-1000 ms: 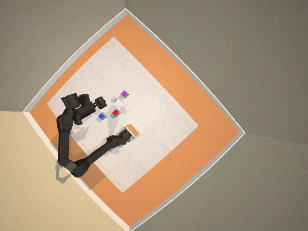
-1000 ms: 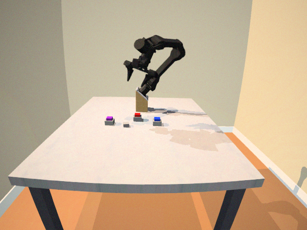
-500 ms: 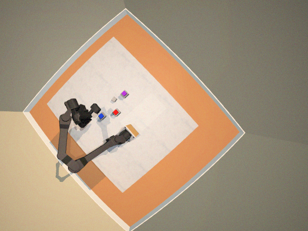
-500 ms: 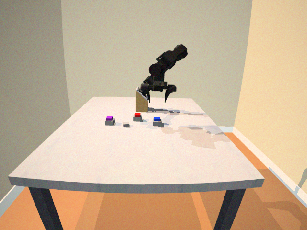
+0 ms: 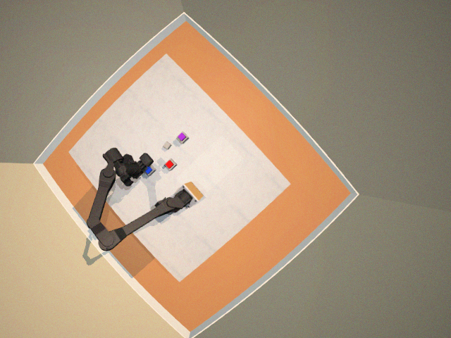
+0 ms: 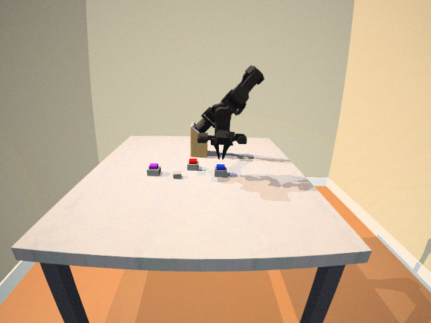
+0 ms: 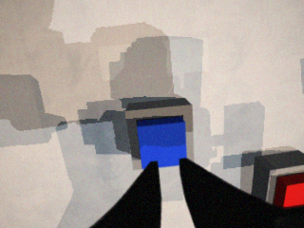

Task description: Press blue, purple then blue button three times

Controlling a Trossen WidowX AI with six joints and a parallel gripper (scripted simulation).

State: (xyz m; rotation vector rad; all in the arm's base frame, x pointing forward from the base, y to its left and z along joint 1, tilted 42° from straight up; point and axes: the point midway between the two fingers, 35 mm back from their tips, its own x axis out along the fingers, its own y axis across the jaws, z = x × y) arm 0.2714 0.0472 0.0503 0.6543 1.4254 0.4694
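The blue button lies 3 cm below my gripper tip. Round my gripper tip: small grey block 17 cm to the right, 6 cm below, 2 cm ahead; then purple button 27 cm to the right, 3 cm below, 2 cm behind; then red button 11 cm to the right, 7 cm behind, 3 cm below.
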